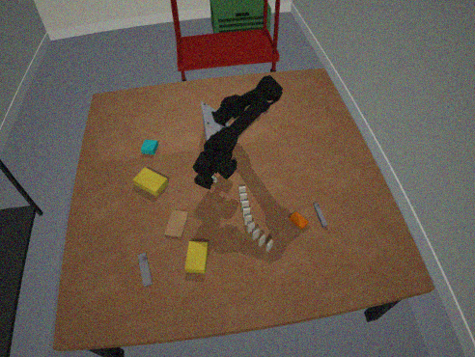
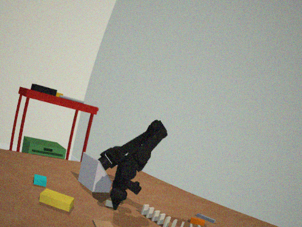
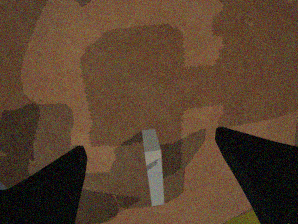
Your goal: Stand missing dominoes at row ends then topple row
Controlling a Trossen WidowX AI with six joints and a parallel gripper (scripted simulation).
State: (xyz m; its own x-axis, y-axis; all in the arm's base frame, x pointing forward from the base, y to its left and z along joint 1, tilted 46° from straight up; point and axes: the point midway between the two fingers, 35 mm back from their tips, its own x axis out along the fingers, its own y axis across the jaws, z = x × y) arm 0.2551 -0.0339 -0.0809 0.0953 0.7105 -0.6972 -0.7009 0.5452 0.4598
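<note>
My gripper tip is 25 cm to the left of the yellow block, 6 cm past it and 1 cm below it. Round my gripper tip: teal block: 26 cm behind, 23 cm to the right, 1 cm above; tan block: 18 cm to the right, 15 cm ahead; orange block: 27 cm ahead, 25 cm to the left.
</note>
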